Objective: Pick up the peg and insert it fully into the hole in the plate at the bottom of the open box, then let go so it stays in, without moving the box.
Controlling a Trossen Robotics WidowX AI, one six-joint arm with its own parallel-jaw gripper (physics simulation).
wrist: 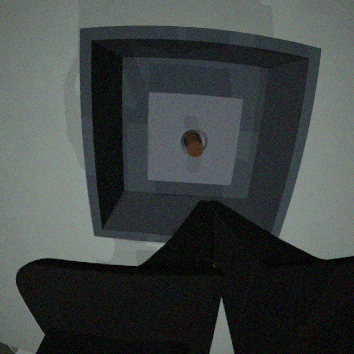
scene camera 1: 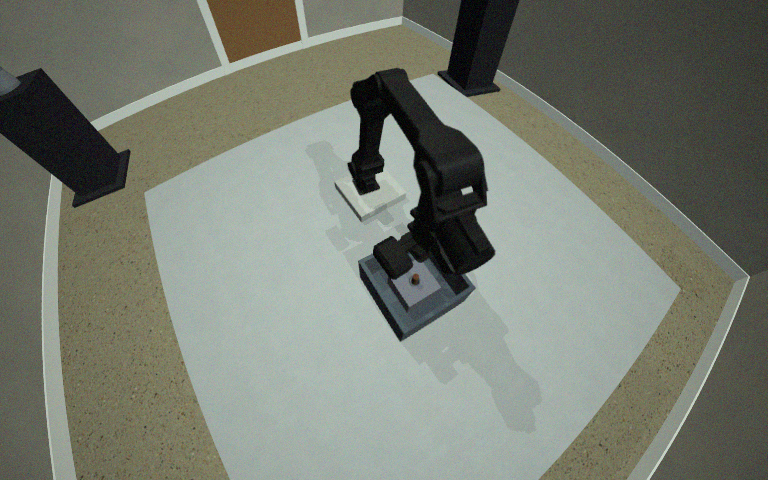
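Pixels of known places: gripper, between the fingertips: (wrist: pixel 206 209) (scene camera 1: pixel 420 256); arm's base, origin of its link: (scene camera 1: pixel 366 184).
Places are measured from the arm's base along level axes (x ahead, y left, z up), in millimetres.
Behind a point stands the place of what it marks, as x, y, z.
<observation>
An orange-brown peg (scene camera 1: pixel 415 278) @(340, -18, 58) (wrist: pixel 194 145) @(339, -14, 59) stands in the hole in the pale plate (scene camera 1: pixel 425 293) @(373, -5, 29) (wrist: pixel 165 162) @(309, 8, 29), leaning slightly, with its top part showing above the plate. How deep it sits is hard to tell. The plate lies at the bottom of the open blue-grey box (scene camera 1: pixel 400 331) @(431, -97, 46) (wrist: pixel 88 135) @(334, 75, 69). My gripper (wrist: pixel 206 209) @(332, -17, 150) is shut and empty, with its fingertips together above the box, near one wall and apart from the peg. In the scene view the fingertips are hidden behind the gripper's own body.
The arm's white base plate (scene camera 1: pixel 362 209) @(80, -43, -1) lies on the light mat (scene camera 1: pixel 271 339) @(322, -377, -29) behind the box. Dark pillars (scene camera 1: pixel 481 45) (scene camera 1: pixel 62 135) stand at the far right and the left. The box walls rise around the plate.
</observation>
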